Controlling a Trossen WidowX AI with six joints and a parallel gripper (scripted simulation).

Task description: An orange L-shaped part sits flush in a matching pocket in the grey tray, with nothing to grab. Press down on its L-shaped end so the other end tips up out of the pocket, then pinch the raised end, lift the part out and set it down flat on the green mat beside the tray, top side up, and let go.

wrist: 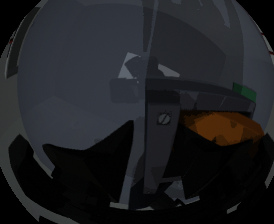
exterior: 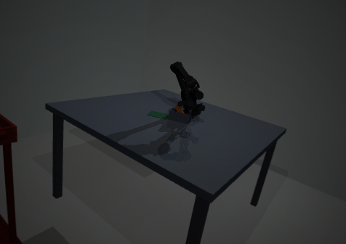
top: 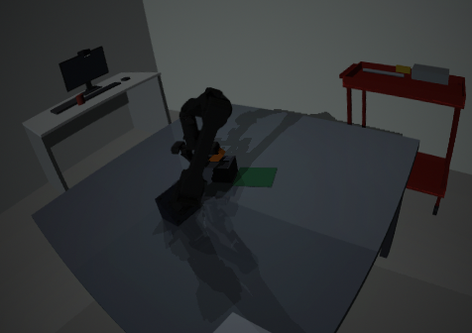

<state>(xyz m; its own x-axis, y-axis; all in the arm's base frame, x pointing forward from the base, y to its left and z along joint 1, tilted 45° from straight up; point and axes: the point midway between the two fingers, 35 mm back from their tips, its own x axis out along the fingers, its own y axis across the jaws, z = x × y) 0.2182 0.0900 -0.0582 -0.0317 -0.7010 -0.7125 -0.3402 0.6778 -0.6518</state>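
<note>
Right now my gripper tip is 5 cm to the left of the orange L-shaped part, 1 cm below it and 1 cm short of it. From my gripper tip the other things lie so: green mat (21 cm to the right, 7 cm ahead, 5 cm below).
</note>
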